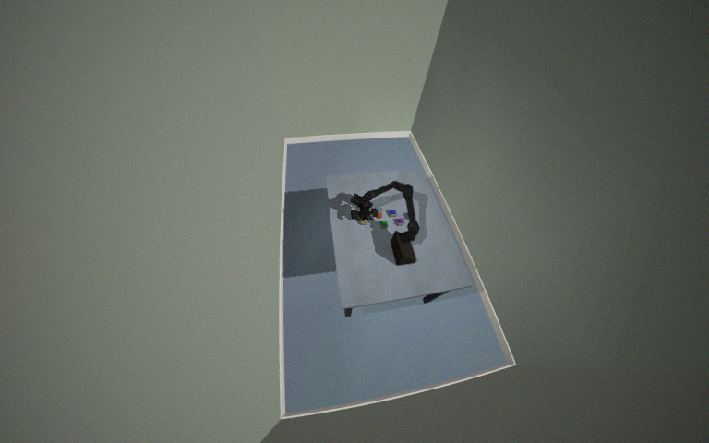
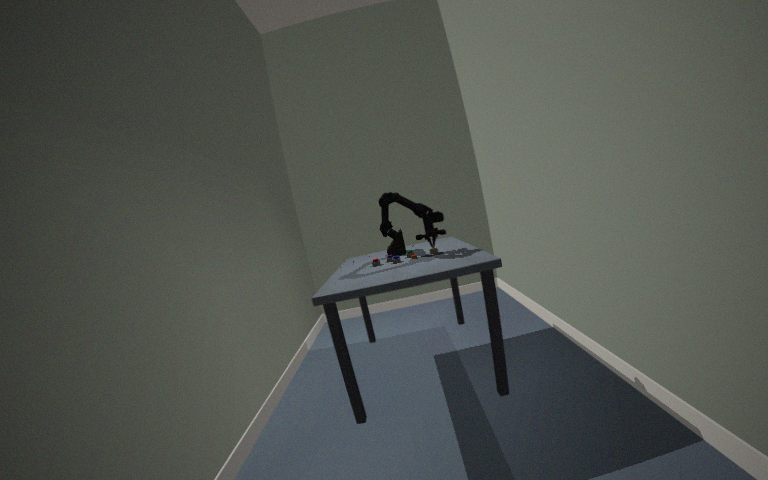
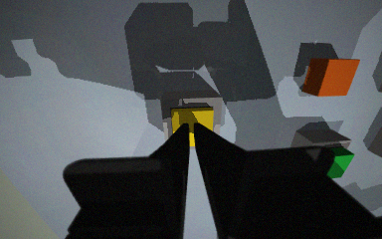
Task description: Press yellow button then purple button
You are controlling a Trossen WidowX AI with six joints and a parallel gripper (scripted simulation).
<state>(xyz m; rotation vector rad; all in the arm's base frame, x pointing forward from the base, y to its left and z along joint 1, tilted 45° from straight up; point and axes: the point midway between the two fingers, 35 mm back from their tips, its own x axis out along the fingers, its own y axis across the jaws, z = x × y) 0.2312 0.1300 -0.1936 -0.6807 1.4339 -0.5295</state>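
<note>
My gripper tip is now 1 cm above the yellow button. From my gripper tip the other things lie so: orange block 13 cm to the right, 4 cm ahead, 2 cm below; then green button 15 cm to the right, 4 cm behind; then blue button 24 cm to the right, 6 cm ahead.
</note>
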